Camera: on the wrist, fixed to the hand. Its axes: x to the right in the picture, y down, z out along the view.
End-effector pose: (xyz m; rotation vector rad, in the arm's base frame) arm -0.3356 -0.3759 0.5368 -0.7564 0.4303 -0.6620
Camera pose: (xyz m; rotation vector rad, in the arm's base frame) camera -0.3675 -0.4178 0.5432 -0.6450 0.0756 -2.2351
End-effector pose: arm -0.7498 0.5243 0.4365 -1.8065 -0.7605 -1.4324
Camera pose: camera -0.8000 0.5197 0.4529 0.5237 2.0917 2.2823
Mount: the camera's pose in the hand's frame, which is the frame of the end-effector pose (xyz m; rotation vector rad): 0.0050 -0.0399 -0.0345 0.2128 0.4023 -1.4848
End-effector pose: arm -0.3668 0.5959 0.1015 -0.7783 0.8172 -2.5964
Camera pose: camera -0.3958 0.6402 0.1037 0.4922 0.0897 1.9799
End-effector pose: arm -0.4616 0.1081 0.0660 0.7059 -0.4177 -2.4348
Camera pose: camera -0.4627 0.1321 0.0188 -1.2234 -0.0739 1.9559
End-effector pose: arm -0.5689 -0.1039 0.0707 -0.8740 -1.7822 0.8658
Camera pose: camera -0.5457 -0.1133 0.1174 0.4692 -1.4018 -0.1255
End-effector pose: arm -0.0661 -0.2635 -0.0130 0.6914 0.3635 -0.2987
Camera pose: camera -0.0847 -0.2705 -0.0621 0.5715 1.2211 -1.6314
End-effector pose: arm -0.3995 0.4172 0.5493 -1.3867 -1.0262 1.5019
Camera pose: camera -0.3635 0.4359 0.5834 -0.4015 -1.1239 0.1868
